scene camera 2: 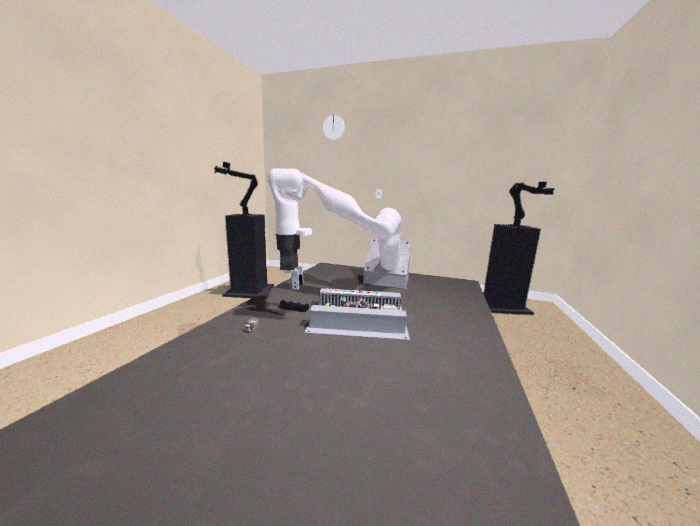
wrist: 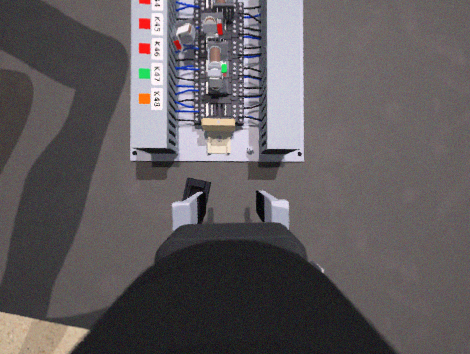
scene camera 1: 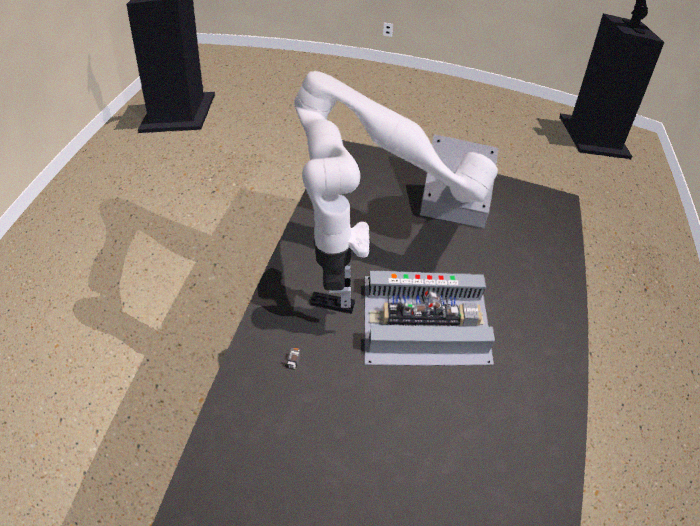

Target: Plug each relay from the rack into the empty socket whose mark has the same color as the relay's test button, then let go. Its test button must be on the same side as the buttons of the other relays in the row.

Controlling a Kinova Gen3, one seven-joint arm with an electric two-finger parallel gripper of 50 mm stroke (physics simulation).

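Seen in the pictures: gripper, fingertip midpoint: (scene camera 2: 297, 286) (wrist: 231, 202) (scene camera 1: 345, 296); arm's base, link origin: (scene camera 2: 390, 262).
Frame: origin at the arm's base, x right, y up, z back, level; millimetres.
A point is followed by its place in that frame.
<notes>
My gripper (scene camera 1: 346, 291) @(x 351, y -4, z -404 mm) (scene camera 2: 297, 282) @(x 351, y -4, z -404 mm) (wrist: 231, 202) @(x 351, y -4, z -404 mm) is open and empty, above the mat by the panel's left end. The black rack (scene camera 1: 323, 299) @(x 404, y -107, z -336 mm) (scene camera 2: 293, 305) @(x 385, y -103, z -337 mm) (wrist: 198, 185) @(x 336, y -88, z -361 mm) is below it, partly hidden by a finger in the wrist view. A relay (scene camera 1: 293, 358) @(x 469, y -83, z -529 mm) (scene camera 2: 250, 325) @(x 465, y -89, z -538 mm) with an orange button lies on the mat, away from the rack. On the panel, a relay (wrist: 215, 57) @(x 170, y -57, z -390 mm) with a green button and a relay (wrist: 210, 24) @(x 140, y -42, z -386 mm) with a red button are in the row. Another relay (wrist: 185, 33) @(x 139, y -58, z -352 mm) with a red button sits tilted beside the row. The orange mark (wrist: 144, 99) @(x 229, y -47, z -304 mm) is at K48, the green mark (wrist: 144, 74) @(x 199, y -47, z -305 mm) at K47.
Grey wire ducts (scene camera 1: 431, 337) @(x 150, y -47, z -489 mm) (wrist: 282, 75) @(x 199, y -47, z -474 mm) stand along both long sides of the socket row. A beige end stop (wrist: 218, 124) @(x 253, y -70, z -392 mm) closes the row's near end in the wrist view. The arm's base (scene camera 1: 457, 213) @(x 17, y -73, z -38 mm) (scene camera 2: 385, 279) @(x 21, y -76, z -36 mm) stands behind the panel. Black pedestals (scene camera 1: 169, 67) (scene camera 2: 513, 265) stand off the mat.
</notes>
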